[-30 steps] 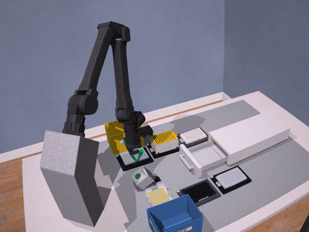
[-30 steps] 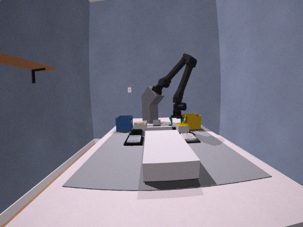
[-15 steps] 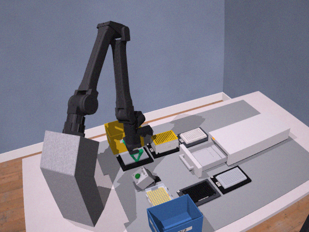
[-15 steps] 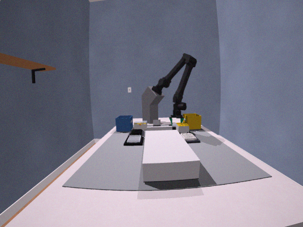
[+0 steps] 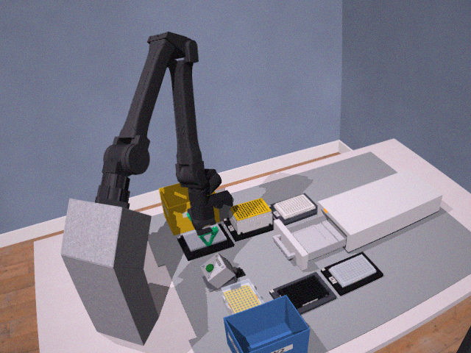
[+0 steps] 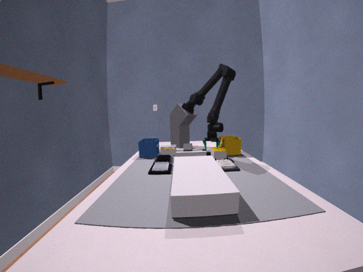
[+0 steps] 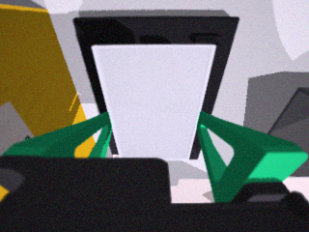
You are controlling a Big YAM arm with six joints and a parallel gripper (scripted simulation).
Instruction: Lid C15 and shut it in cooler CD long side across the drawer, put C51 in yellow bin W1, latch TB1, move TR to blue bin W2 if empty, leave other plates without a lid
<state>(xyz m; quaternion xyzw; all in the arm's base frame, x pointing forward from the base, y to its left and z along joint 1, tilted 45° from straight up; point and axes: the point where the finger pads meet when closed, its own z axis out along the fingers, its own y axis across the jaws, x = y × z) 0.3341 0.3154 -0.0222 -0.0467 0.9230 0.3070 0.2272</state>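
My gripper is now 40 mm past the yellow bin W1, 140 mm to the right of it and 10 mm below it. From my hand the other things lie so: clear plate lid: right at my hand; then green key DONE: 190 mm to the right, 40 mm above; then tip rack TR: 160 mm ahead, 50 mm to the left, 20 mm above.
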